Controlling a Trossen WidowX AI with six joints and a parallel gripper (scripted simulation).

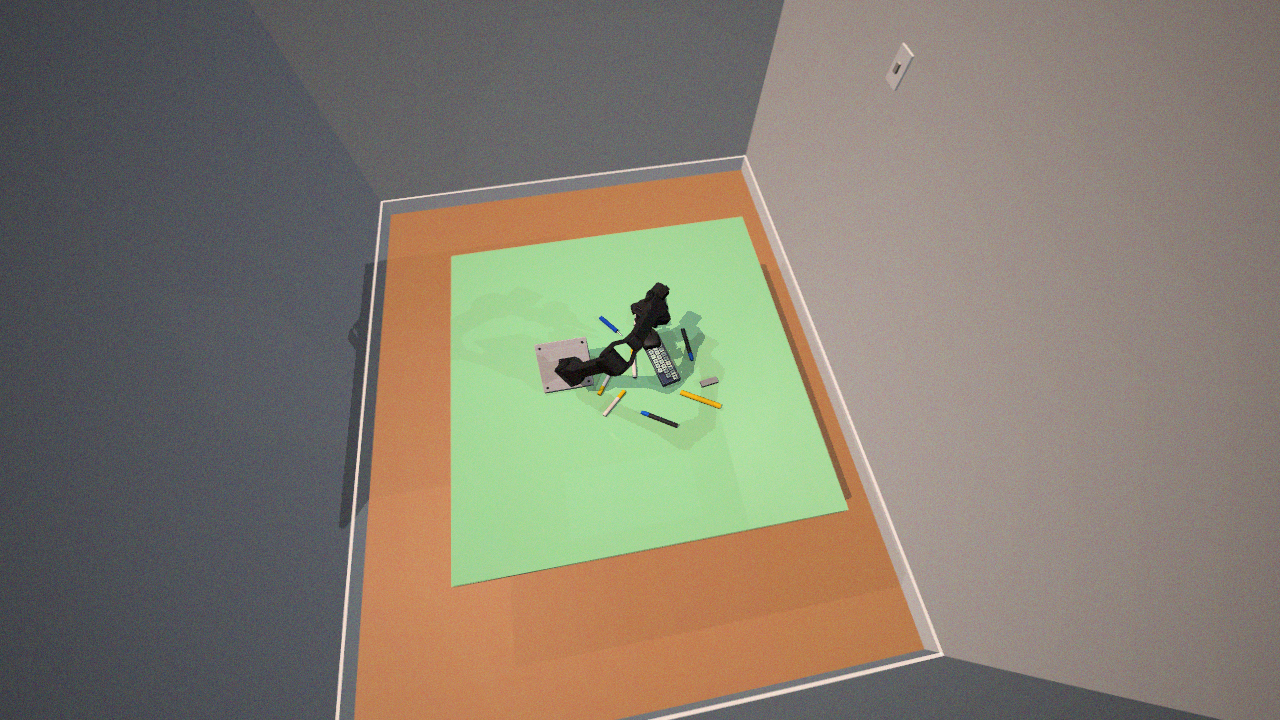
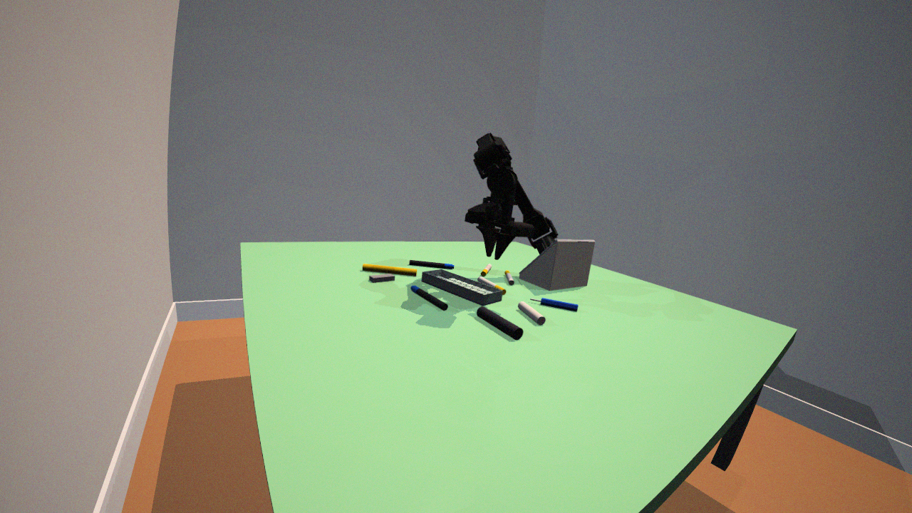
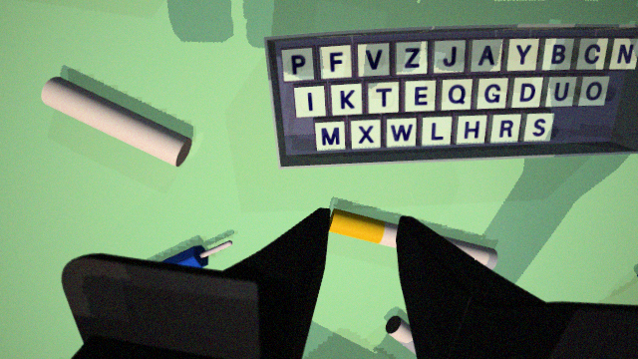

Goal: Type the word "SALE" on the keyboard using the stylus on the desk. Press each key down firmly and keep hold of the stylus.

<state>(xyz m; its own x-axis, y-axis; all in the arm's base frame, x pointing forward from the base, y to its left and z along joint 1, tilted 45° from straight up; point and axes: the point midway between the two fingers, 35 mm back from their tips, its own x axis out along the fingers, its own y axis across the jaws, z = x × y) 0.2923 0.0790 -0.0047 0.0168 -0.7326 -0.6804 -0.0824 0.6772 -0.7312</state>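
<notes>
My gripper tip is now 10 cm to the right of the blue stylus, 10 cm past it and 9 cm above it. From my gripper tip the other things lie so: grey stylus tip (9 cm below, 8 cm to the left, 8 cm behind); black cylinder (17 cm to the left, 11 cm ahead, 9 cm below); white cylinder (15 cm to the left, 9 cm below).
</notes>
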